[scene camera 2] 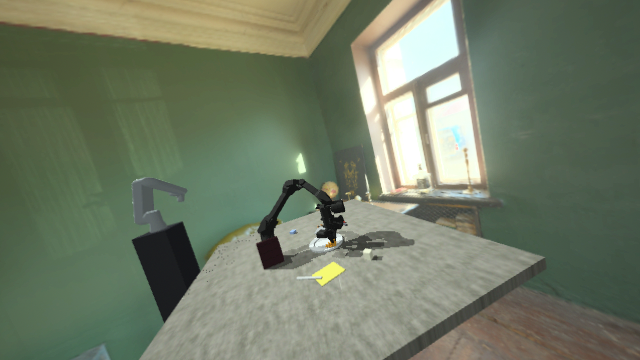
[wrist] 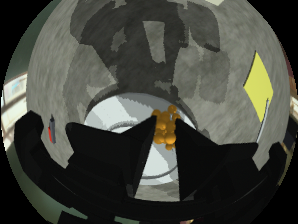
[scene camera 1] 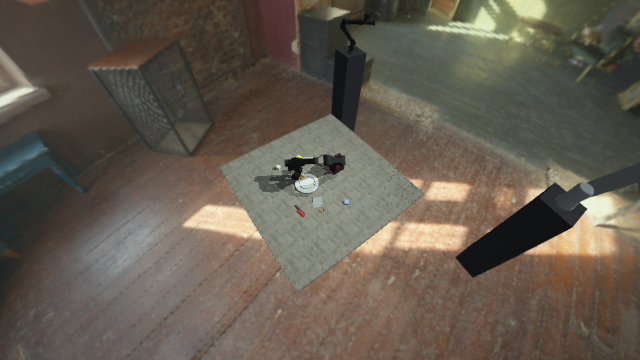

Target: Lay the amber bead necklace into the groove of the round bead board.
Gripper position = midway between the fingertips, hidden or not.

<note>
I see my gripper (wrist: 165,121) and a yellow card (wrist: 257,85).
</note>
